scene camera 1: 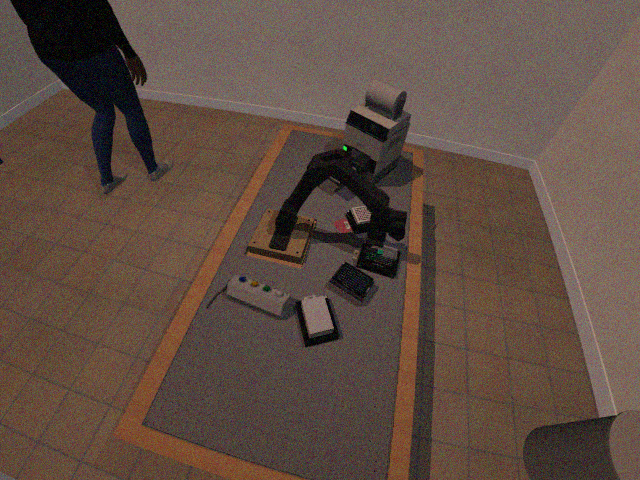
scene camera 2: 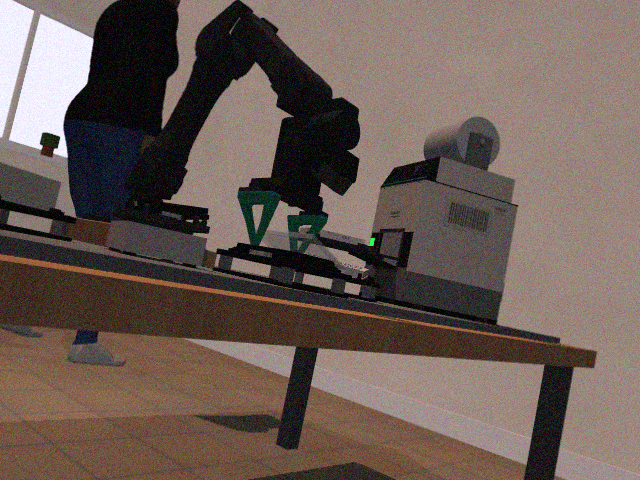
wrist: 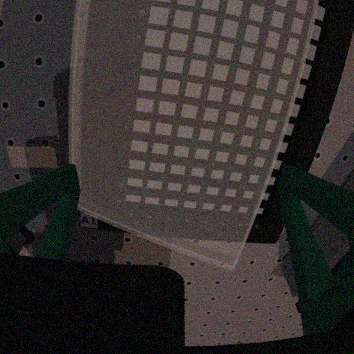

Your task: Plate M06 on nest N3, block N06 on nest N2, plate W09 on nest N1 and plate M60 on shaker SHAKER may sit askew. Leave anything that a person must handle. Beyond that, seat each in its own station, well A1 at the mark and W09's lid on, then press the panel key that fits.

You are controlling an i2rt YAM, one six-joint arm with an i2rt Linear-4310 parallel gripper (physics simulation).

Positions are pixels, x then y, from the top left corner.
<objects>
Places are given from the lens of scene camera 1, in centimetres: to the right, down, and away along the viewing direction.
white plate (scene camera 1: 316,314): -1, 26, 100
</objects>
